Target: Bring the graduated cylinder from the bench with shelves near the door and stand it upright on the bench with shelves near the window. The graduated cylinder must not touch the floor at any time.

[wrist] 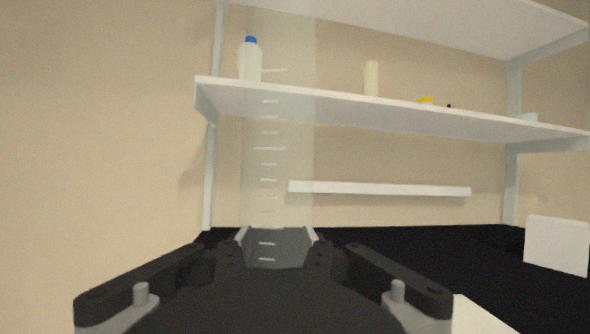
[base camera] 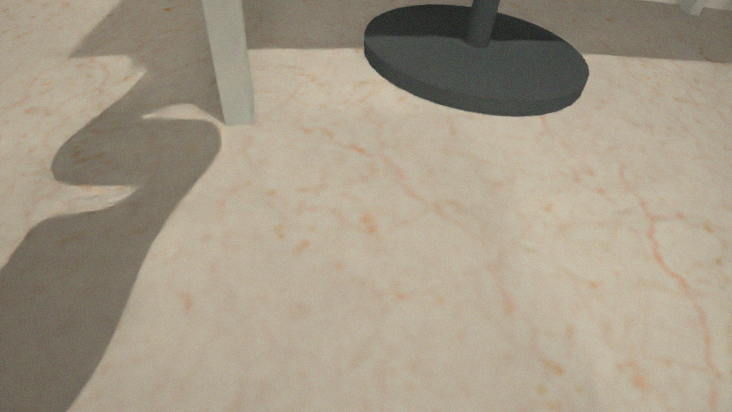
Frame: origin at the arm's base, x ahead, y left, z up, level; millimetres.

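Seen in the pictures: gripper, fingertip midpoint: [wrist: 277,237].
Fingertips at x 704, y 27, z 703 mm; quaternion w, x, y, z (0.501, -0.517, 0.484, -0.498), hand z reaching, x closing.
Note:
A point is followed by its place in that frame.
The clear graduated cylinder [wrist: 278,165] @[z 762, x 637, y 26 mm] with white marks stands upright between the fingertips in the wrist view. My gripper [wrist: 277,237] @[z 703, x 704, y 27 mm] is shut on its lower part. Its foot is hidden behind the gripper body. Behind it is a bench with a black top [wrist: 425,250] @[z 518, x 1158, y -432 mm] and white shelves [wrist: 350,107] @[z 956, x 1146, y -158 mm] above. The cylinder appears in front of the left end of the shelves. Whether its foot touches the bench top cannot be seen. A pale bench leg [base camera: 233,76] @[z -316, x 604, y 167 mm] stands on the floor in the base camera view.
A white bottle with a blue cap [wrist: 249,62], a cream cylinder [wrist: 370,79] @[z 1084, x 1223, y -248 mm] and a yellow-lidded jar [wrist: 425,101] @[z 1021, x 1220, y -450 mm] stand on the lower shelf. A white box [wrist: 556,245] @[z 585, x 1026, y -726 mm] is at the right on the bench. A dark round stool base [base camera: 476,76] @[z -366, x 751, y -210 mm] stands right of the leg.

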